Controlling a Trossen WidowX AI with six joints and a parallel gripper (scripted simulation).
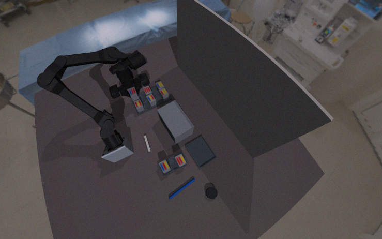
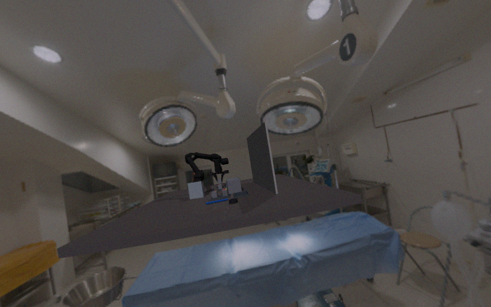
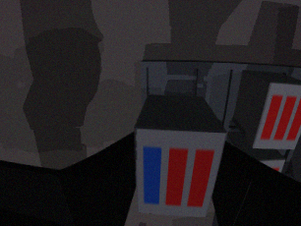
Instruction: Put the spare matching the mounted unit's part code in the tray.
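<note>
The flat grey tray is 390 mm to the right of my gripper tip, 200 mm ahead of it and 60 mm below it. From my gripper tip the other things lie so: mounted unit 210 mm to the right, 140 mm ahead, 10 mm below; spare block 20 mm above; tall grey panel 370 mm ahead, 180 mm to the right, 160 mm above.
</note>
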